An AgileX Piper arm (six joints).
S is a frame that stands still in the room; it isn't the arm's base.
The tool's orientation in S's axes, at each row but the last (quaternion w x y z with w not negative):
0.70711 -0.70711 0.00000 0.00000
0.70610 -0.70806 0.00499 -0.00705
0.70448 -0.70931 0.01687 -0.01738
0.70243 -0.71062 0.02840 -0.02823
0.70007 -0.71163 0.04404 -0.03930
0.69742 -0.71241 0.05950 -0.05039
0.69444 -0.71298 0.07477 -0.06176
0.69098 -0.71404 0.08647 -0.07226
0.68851 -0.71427 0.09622 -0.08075
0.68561 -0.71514 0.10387 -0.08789
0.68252 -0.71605 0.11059 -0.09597
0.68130 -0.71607 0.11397 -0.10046
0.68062 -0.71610 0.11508 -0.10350
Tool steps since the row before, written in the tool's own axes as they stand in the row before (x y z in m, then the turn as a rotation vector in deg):
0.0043 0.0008 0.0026 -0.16 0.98 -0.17
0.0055 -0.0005 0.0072 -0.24 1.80 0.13
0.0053 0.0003 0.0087 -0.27 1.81 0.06
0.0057 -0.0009 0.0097 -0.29 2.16 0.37
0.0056 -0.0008 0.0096 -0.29 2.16 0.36
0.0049 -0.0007 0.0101 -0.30 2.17 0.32
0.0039 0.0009 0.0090 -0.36 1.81 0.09
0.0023 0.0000 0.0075 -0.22 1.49 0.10
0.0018 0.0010 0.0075 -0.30 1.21 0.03
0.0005 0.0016 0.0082 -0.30 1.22 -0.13
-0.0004 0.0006 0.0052 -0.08 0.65 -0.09
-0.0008 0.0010 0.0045 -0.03 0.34 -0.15
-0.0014 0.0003 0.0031 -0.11 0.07 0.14
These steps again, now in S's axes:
0.0043 0.0026 -0.0008 -0.16 -0.17 -0.98
0.0056 0.0071 0.0005 -0.23 0.13 -1.80
0.0057 0.0084 -0.0004 -0.27 0.06 -1.81
0.0065 0.0092 0.0008 -0.26 0.37 -2.16
0.0067 0.0089 0.0006 -0.26 0.36 -2.16
0.0064 0.0092 0.0004 -0.28 0.32 -2.17
0.0055 0.0081 -0.0012 -0.37 0.11 -1.81
0.0039 0.0068 -0.0003 -0.23 0.10 -1.49
0.0036 0.0068 -0.0013 -0.31 0.06 -1.20
0.0026 0.0077 -0.0020 -0.36 -0.09 -1.21
0.0011 0.0051 -0.0009 -0.12 -0.09 -0.64
0.0006 0.0045 -0.0012 -0.08 -0.15 -0.33
-0.0004 0.0034 -0.0004 -0.06 0.16 -0.08

